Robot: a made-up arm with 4 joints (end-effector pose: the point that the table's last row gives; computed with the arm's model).
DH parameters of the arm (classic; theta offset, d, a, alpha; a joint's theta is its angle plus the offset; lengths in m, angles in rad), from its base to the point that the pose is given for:
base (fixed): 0 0.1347 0 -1.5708
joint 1: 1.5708 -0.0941 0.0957 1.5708
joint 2: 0 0.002 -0.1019 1.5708
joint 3: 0 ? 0.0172 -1.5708
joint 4: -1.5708 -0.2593 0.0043 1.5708
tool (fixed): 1.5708 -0.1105 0 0
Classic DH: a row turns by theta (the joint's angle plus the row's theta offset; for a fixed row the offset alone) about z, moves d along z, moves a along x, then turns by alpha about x.
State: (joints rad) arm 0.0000 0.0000 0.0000 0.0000
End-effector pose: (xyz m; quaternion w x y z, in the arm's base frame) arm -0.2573 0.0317 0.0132 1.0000 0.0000 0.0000 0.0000
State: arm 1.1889 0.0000 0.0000 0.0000
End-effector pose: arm -0.2086 0.0317 0.3282 0.8285 0.0000 0.5601 0.0000
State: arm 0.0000 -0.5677 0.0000 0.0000
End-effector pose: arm -0.2573 -0.0019 -0.0504 0.9600 -0.2801 0.0000 0.0000
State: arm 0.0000 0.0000 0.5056 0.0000
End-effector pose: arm -0.1630 0.0317 -0.0964 0.9682 0.0000 -0.2501 0.0000
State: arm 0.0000 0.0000 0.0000 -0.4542
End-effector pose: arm -0.2573 -0.0163 0.0263 0.9743 -0.2252 0.0000 0.0000
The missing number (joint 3, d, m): -0.1301
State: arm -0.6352 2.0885 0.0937 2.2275
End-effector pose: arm -0.2300 -0.3111 0.0076 0.5403 -0.7890 -0.1284 -0.2628
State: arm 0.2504 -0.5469 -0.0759 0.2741
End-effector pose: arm -0.3021 0.0376 0.0270 0.9779 -0.1367 0.1581 0.0019
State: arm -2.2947 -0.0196 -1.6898 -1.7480
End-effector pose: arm -0.2226 -0.0650 -0.0097 0.6157 -0.7295 -0.1843 -0.2342
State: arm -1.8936 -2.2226 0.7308 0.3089
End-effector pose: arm 0.1515 -0.3208 0.0710 0.2273 -0.7227 -0.4994 -0.4204
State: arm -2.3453 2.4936 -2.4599 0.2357
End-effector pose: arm 0.1229 -0.4341 0.4287 0.3980 -0.6585 0.0932 0.6319
